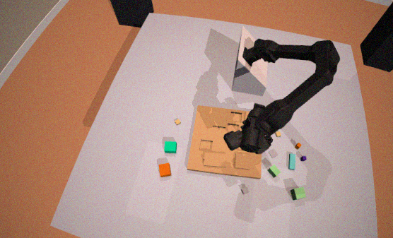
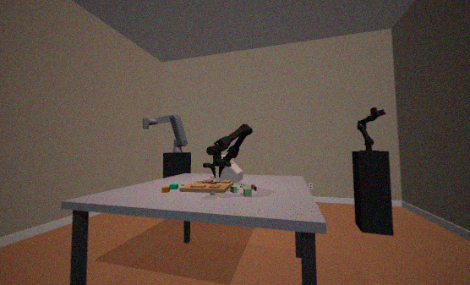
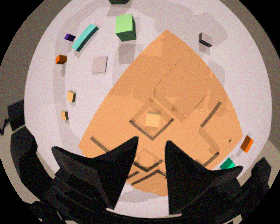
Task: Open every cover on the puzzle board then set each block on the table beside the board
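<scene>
My gripper tip is 2 cm past the tan puzzle board, 5 cm to the left of it and 6 cm above it. The rest, counted from my gripper tip: teal bar: 1 cm ahead, 22 cm to the left, 7 cm below; tiny orange cube: 6 cm behind, 24 cm to the left, 6 cm below; tiny purple cube: 1 cm behind, 27 cm to the left, 6 cm below.
</scene>
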